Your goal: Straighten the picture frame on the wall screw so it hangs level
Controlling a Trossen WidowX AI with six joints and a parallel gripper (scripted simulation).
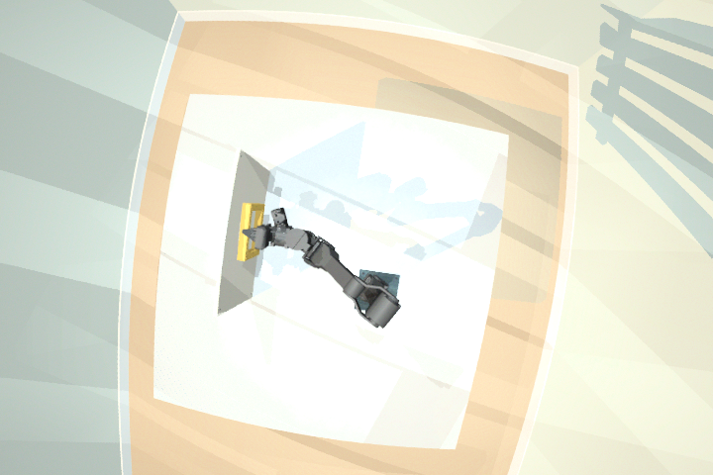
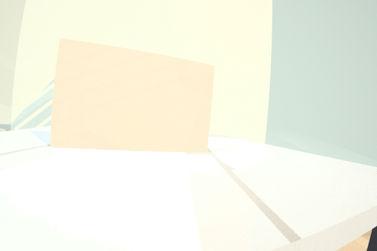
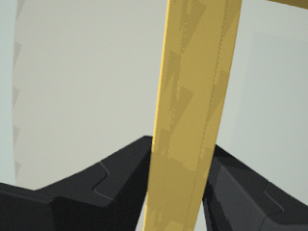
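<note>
Now: gripper tip 50 mm above the picture frame. Round my gripper tip: grey wall panel 20 mm ahead, 10 mm to the left, 70 mm below.
</note>
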